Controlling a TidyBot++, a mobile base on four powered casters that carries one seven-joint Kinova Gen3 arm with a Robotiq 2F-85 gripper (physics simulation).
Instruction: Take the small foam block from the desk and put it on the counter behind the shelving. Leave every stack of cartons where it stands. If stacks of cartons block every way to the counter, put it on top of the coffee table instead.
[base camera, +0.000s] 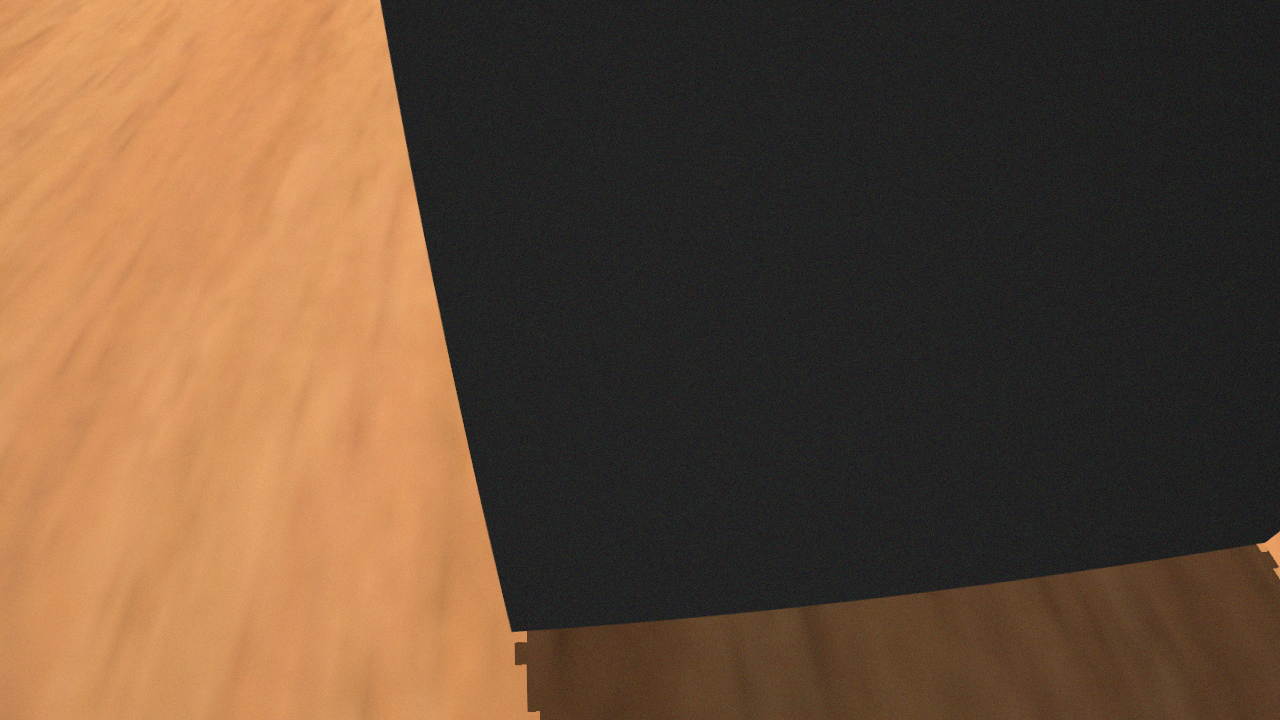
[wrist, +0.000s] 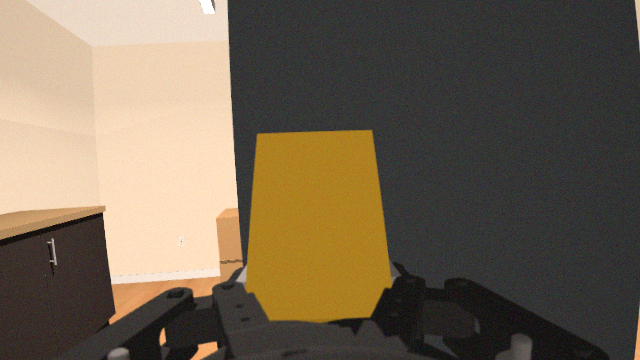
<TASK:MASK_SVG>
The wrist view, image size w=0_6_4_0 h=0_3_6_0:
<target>my gripper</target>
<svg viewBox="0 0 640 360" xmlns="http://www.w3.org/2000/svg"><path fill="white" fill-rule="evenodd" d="M610 359L601 348L472 280L460 277L445 280L444 289L426 287L425 279L410 275L401 264L389 260L392 287L384 288L370 318L345 318L322 323L298 320L270 322L253 292L247 293L246 265L235 270L227 281L214 285L211 295L193 297L193 290L187 287L175 287L166 290L53 360L191 360L199 350L198 345L217 342L218 350L200 360ZM424 334L443 336L443 343L459 358L425 343ZM164 328L166 342L160 345L160 335ZM475 317L480 325L480 334L474 330Z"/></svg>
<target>yellow foam block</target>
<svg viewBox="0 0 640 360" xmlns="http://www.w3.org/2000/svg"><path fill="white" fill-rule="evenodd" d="M372 130L257 134L246 291L247 293L253 292L270 322L298 320L322 323L345 318L370 318L384 288L392 287Z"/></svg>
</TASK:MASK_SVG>
